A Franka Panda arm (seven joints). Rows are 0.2 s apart.
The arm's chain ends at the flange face. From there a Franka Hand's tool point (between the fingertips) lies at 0.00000 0.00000 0.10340 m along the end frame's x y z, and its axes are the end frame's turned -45 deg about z.
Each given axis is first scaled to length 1.
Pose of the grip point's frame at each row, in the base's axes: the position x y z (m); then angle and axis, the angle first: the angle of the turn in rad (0 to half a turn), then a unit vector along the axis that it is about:
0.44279, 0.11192, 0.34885, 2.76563, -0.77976, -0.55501, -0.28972
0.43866, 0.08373, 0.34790, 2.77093, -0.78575, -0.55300, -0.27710
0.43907, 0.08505, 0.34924, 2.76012, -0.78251, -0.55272, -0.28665
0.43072, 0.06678, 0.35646, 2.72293, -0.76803, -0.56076, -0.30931
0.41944, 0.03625, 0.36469, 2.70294, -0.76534, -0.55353, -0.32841
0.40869, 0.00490, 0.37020, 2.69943, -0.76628, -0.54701, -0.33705
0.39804, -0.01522, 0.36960, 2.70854, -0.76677, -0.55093, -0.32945
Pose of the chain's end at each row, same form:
0.41877, 0.05022, 0.42828, 2.57073, -0.95500, -0.21946, -0.19951
0.41587, 0.02369, 0.42894, 2.58551, -0.95831, -0.21486, -0.18834
0.41563, 0.02334, 0.42883, 2.56805, -0.95659, -0.21619, -0.19546
0.40729, 0.00017, 0.43200, 2.51589, -0.95011, -0.23046, -0.21021
0.39423, -0.03317, 0.43705, 2.48237, -0.94793, -0.22541, -0.22499
0.38205, -0.06530, 0.44129, 2.47230, -0.94752, -0.21912, -0.23281
0.37212, -0.08429, 0.44205, 2.48672, -0.94815, -0.22234, -0.22712

